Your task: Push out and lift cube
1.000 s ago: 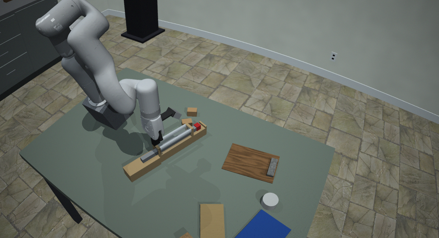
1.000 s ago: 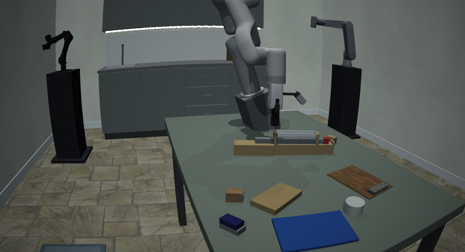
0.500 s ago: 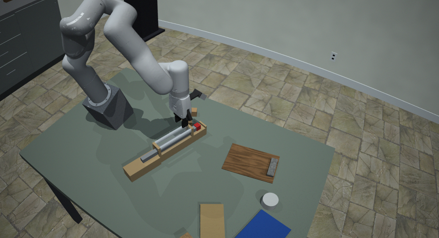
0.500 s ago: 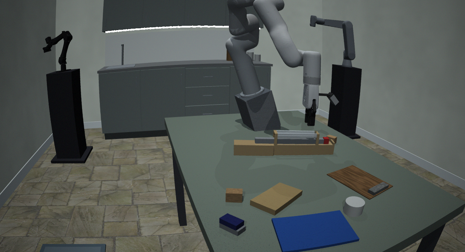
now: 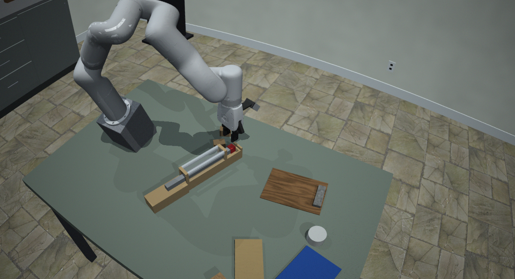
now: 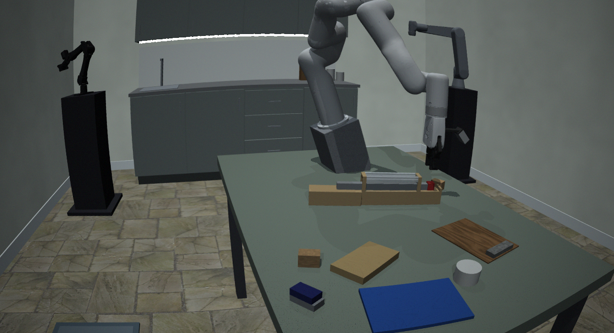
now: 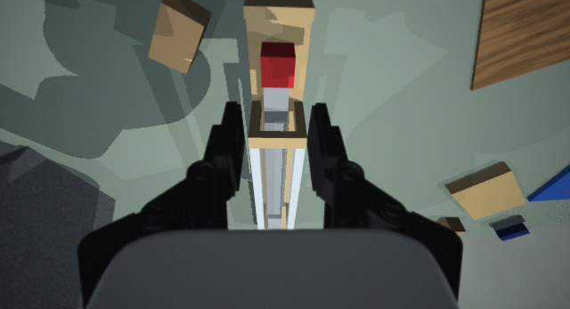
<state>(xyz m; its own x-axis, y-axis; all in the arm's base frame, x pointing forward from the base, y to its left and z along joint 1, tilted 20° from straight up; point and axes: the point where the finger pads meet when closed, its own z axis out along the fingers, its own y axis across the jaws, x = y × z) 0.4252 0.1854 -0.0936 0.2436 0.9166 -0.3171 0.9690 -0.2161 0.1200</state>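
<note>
Now: hand 8 cm above the red cube. The rest, counted from my hand: blue mat (50 cm ahead, 31 cm to the right, 13 cm below); channel (3 cm behind, 13 cm to the right, 8 cm below); tan plank (31 cm ahead, 35 cm to the right, 13 cm below).
</note>
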